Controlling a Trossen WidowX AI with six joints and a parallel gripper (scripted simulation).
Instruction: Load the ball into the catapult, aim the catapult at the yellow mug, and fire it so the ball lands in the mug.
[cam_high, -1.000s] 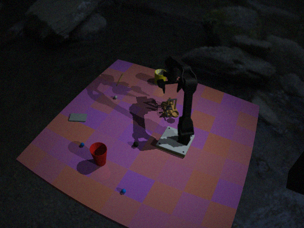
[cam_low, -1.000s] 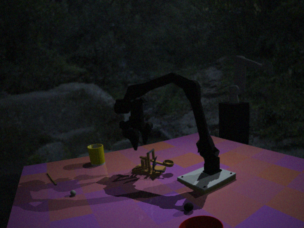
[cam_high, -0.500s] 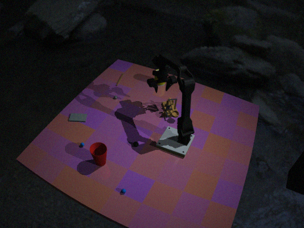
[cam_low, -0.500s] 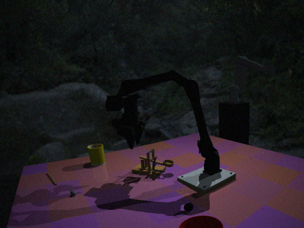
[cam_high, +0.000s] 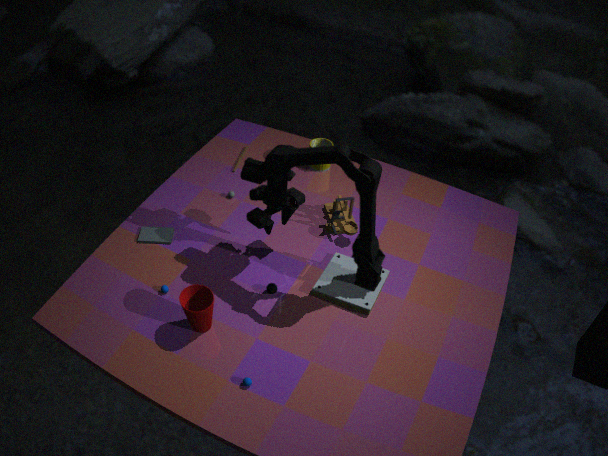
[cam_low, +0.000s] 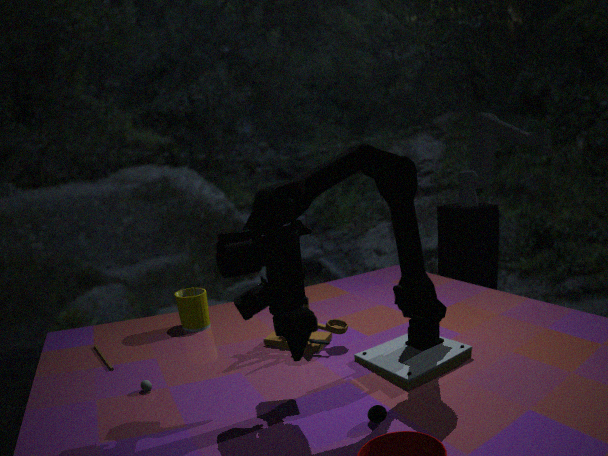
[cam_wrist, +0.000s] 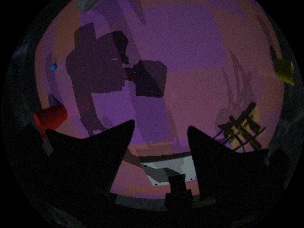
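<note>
The black ball lies 150 mm to the left of my gripper tip, 80 mm below it and 70 mm behind it. From my gripper tip the other things lie so: grey ball 270 mm ahead, 150 mm to the right, 90 mm below; wooden catapult 210 mm to the right, 130 mm behind, 50 mm below; red cup 360 mm to the left, 70 mm below, 30 mm ahead.
</note>
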